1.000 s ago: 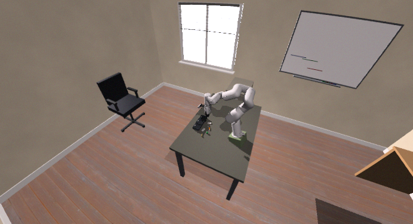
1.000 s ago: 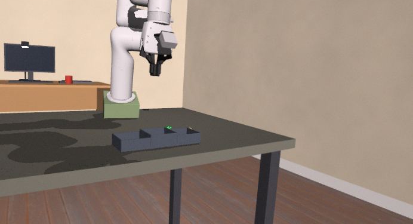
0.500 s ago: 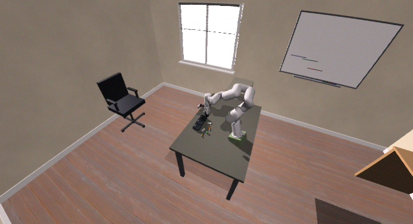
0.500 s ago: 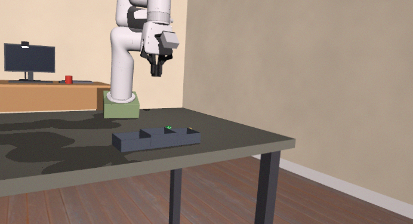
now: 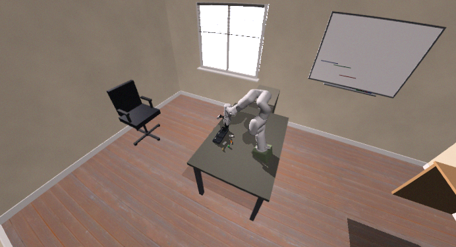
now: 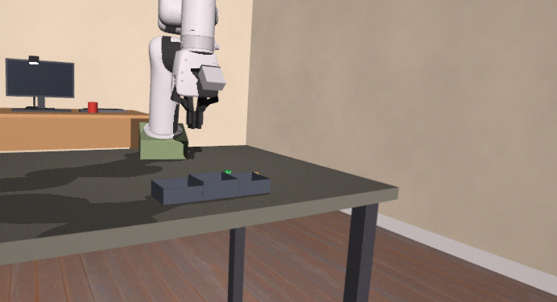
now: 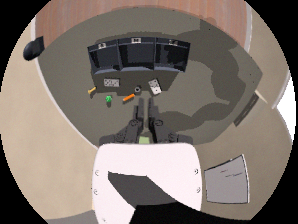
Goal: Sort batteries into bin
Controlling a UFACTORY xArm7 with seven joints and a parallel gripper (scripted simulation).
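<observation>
Right now the three joined dark bins is 140 mm below my hand, 60 mm ahead of it and 30 mm to the left of it. Round my hand: dark ring: 160 mm below, 60 mm behind, 20 mm to the left; green piece: 150 mm below, 130 mm to the left, 100 mm behind; orange battery: 150 mm below, 90 mm behind, 50 mm to the left.
</observation>
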